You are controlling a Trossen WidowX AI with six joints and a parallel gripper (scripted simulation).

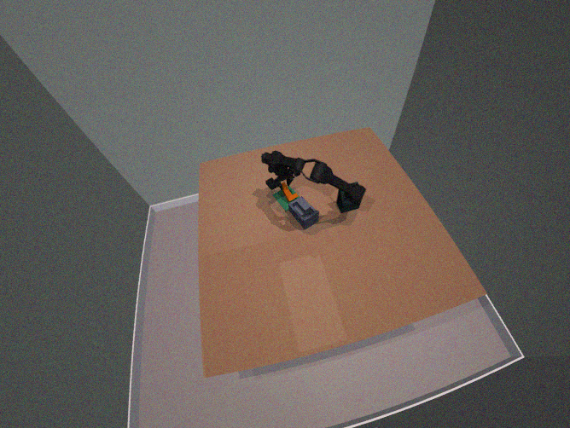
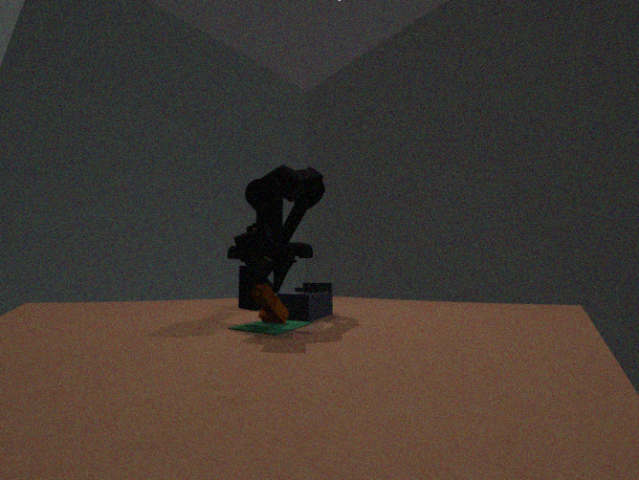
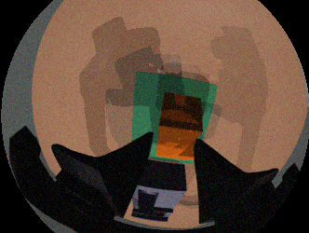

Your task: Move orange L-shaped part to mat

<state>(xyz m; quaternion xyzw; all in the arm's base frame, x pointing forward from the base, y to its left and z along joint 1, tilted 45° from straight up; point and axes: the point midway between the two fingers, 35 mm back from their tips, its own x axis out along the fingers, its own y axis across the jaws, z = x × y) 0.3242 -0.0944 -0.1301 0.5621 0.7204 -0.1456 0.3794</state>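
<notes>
Now: the orange L-shaped part 40 mm below my gripper tip, 20 mm behind it and 10 mm to the left of it. From my gripper tip the other things lie so: green mat 90 mm below, 20 mm to the left, 10 mm behind.
</notes>
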